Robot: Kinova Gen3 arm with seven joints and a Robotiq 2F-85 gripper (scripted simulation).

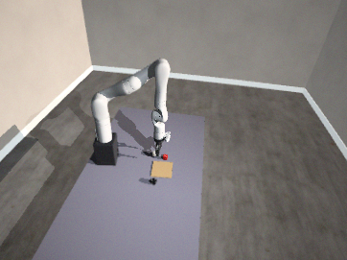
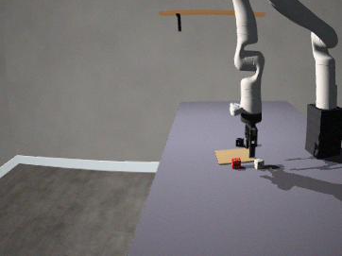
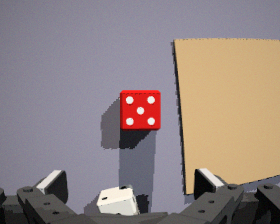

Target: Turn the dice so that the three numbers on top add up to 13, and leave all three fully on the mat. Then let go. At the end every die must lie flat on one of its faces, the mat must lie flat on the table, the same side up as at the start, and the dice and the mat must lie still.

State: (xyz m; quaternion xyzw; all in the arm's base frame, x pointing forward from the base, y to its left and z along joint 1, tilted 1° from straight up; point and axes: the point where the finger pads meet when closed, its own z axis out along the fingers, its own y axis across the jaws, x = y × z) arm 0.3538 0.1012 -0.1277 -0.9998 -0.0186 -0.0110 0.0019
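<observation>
The white die lies 5 cm below my hand, 4 cm behind it and 1 cm to the left of it. Round my hand: black die: 24 cm to the right, 5 cm below, 2 cm ahead; tan mat: 11 cm to the right, 6 cm below, 5 cm ahead; red die: 5 cm below, 5 cm ahead, 1 cm to the right.
</observation>
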